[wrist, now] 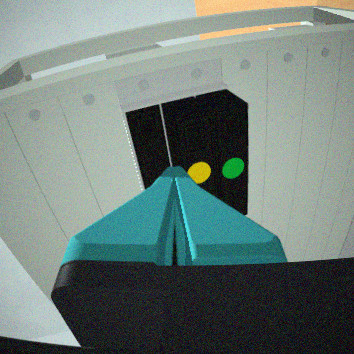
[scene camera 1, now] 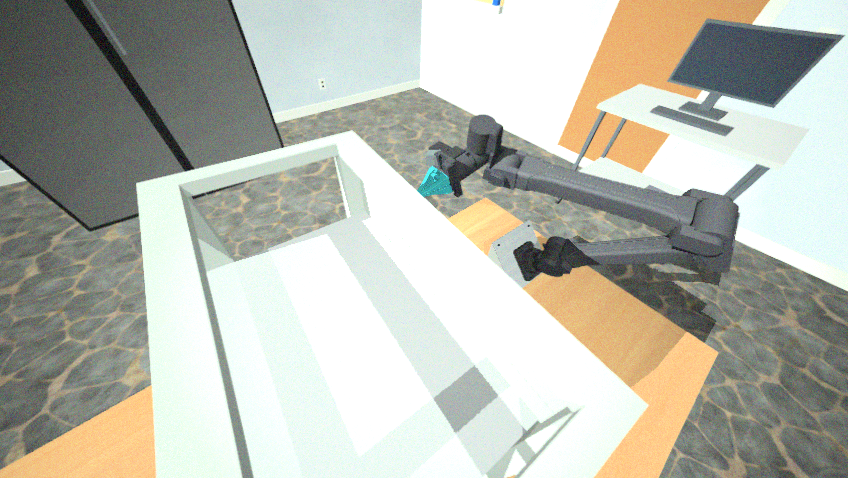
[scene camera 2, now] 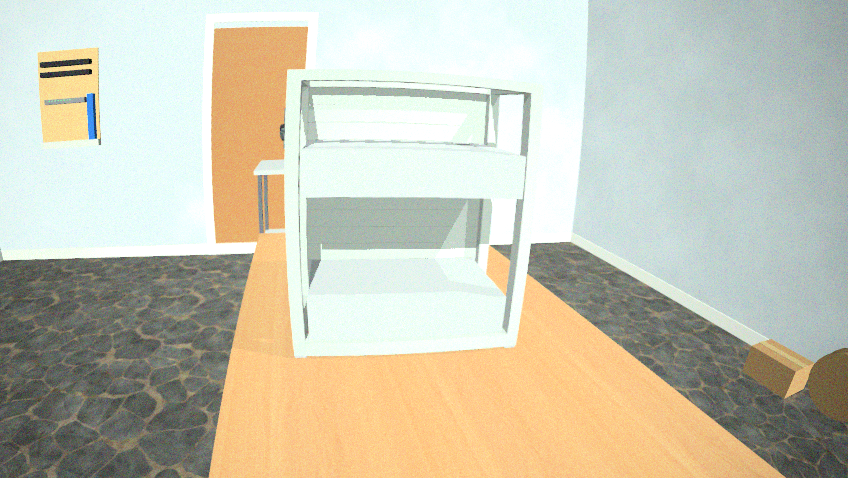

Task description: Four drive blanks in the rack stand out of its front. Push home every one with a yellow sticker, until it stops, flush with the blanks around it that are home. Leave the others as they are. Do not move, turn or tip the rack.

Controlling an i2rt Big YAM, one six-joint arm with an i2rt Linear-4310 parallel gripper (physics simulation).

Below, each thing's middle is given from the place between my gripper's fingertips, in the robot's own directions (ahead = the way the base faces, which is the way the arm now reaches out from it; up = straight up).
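Pale rack (scene camera 1: 387,337): 0.13 m below my hand, 0.21 m to the left of it and 0.25 m ahead of it.
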